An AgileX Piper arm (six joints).
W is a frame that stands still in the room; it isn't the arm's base.
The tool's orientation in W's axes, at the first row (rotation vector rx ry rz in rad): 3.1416 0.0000 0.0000
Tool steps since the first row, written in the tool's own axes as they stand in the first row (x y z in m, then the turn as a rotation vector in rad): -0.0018 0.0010 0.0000 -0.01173 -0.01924 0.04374; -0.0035 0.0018 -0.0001 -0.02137 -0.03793 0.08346; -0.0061 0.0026 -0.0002 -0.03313 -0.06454 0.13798; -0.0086 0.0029 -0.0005 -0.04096 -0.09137 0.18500; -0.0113 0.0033 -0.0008 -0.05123 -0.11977 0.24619; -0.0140 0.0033 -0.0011 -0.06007 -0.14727 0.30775; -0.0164 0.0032 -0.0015 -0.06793 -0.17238 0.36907; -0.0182 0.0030 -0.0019 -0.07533 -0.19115 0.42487; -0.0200 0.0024 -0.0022 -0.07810 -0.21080 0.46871
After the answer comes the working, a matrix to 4 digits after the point.
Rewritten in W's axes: -0.0018 -0.0010 0.0000 -0.01173 0.01924 -0.04374; -0.0035 -0.0018 0.0001 -0.02137 0.03793 -0.08346; -0.0061 -0.0026 0.0002 -0.03313 0.06454 -0.13798; -0.0086 -0.0029 0.0005 -0.04096 0.09137 -0.18500; -0.0113 -0.0033 0.0008 -0.05123 0.11977 -0.24619; -0.0140 -0.0033 0.0011 -0.06007 0.14727 -0.30775; -0.0164 -0.0032 0.0015 -0.06793 0.17238 -0.36907; -0.0182 -0.0030 0.0019 -0.07533 0.19115 -0.42487; -0.0200 -0.0024 0.0022 -0.07810 0.21080 -0.46871
The tool's axes in the first row as the columns of a matrix, in W's axes (rounded; the answer above uses it unrounded):
1.0000 0.0000 0.0000
0.0000 -1.0000 0.0000
0.0000 0.0000 -1.0000

